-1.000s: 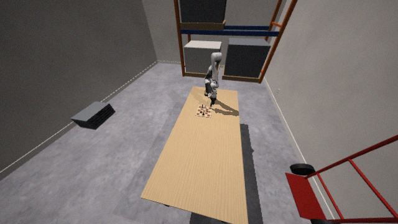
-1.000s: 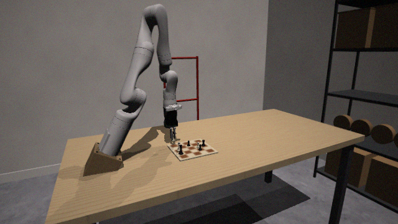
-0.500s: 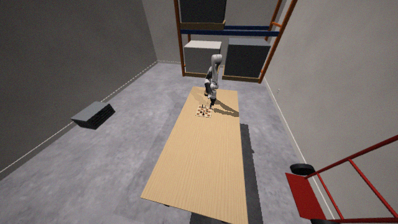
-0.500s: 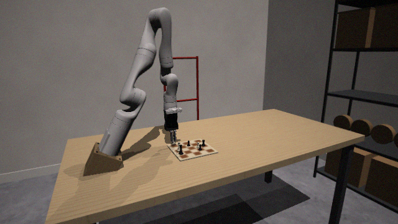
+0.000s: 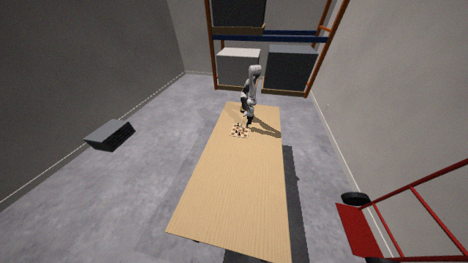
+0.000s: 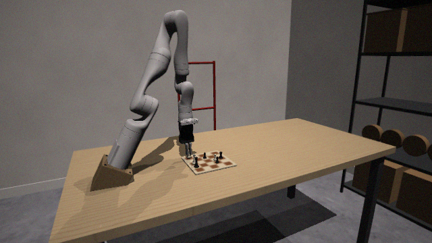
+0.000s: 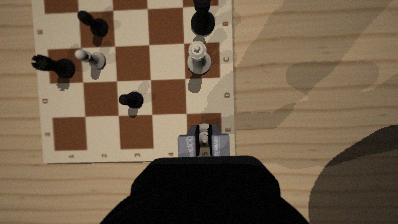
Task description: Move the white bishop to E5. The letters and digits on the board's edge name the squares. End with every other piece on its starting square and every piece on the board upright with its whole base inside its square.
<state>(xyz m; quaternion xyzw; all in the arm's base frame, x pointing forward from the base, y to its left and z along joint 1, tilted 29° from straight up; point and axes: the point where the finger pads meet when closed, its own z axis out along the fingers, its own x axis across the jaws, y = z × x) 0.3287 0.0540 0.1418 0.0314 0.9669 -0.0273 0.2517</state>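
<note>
The white bishop is 10 mm below my hand. Round my hand: black piece 10 mm behind, 120 mm to the right, 10 mm below; chessboard 70 mm ahead, 80 mm to the right, 40 mm below.
</note>
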